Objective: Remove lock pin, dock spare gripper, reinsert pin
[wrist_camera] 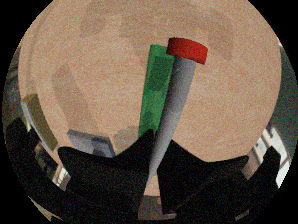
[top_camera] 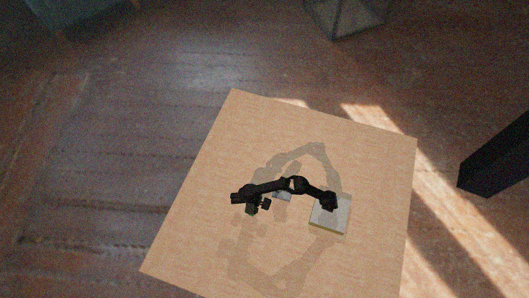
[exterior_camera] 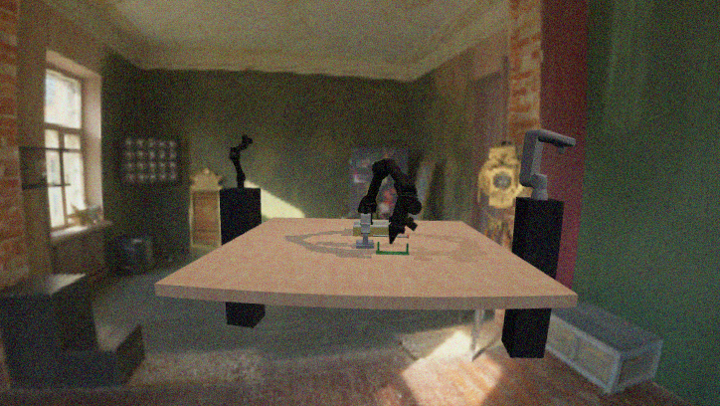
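Now: the green pin cradle 1 cm to the left of my gripper tip and 2 cm below it. From my gripper tip the other things lie so: spare gripper (11 cm behind, 12 cm to the right, 8 cm above); then grey mount socket (11 cm behind, 12 cm to the right, 1 cm above).
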